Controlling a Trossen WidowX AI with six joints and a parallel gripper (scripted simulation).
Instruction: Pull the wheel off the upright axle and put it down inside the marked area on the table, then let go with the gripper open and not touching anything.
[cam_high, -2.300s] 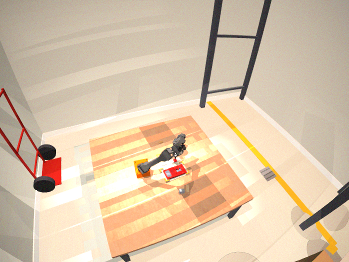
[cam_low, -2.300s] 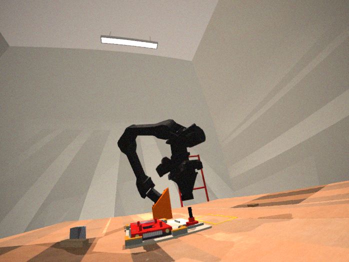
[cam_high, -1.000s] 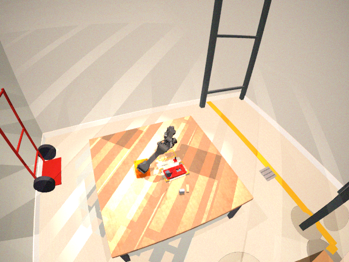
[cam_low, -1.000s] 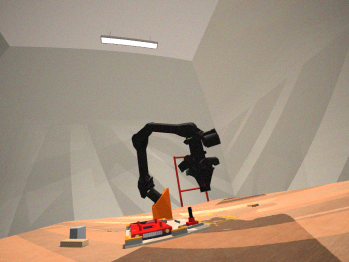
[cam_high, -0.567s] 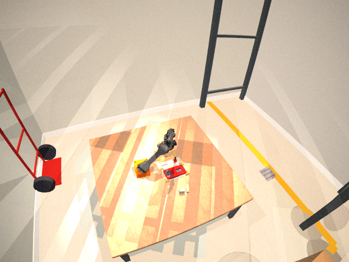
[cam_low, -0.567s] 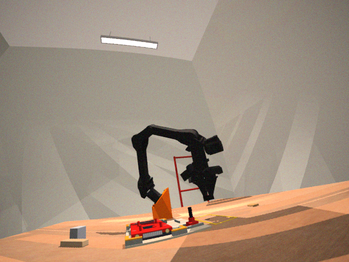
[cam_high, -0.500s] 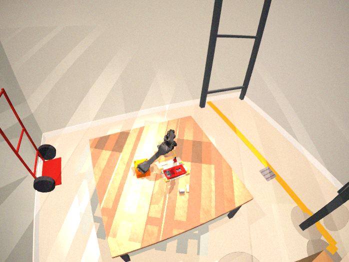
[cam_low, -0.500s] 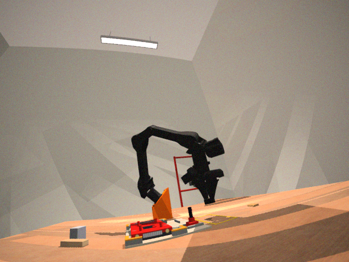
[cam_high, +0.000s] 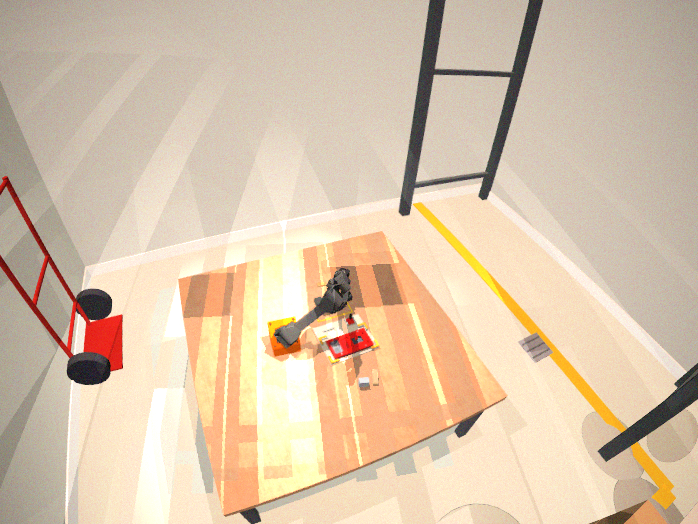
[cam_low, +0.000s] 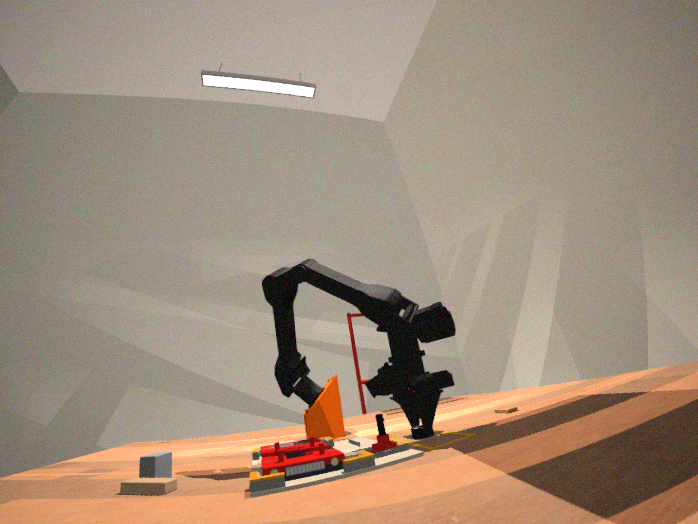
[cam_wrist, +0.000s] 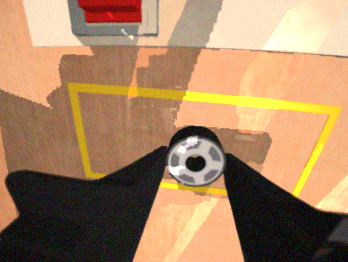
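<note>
The wheel is right at my gripper tip. From my gripper tip the other things lie so: wooden chip (200 mm to the left, 10 mm below, 10 mm behind); upright axle (90 mm to the right, 70 mm ahead, 30 mm above).
</note>
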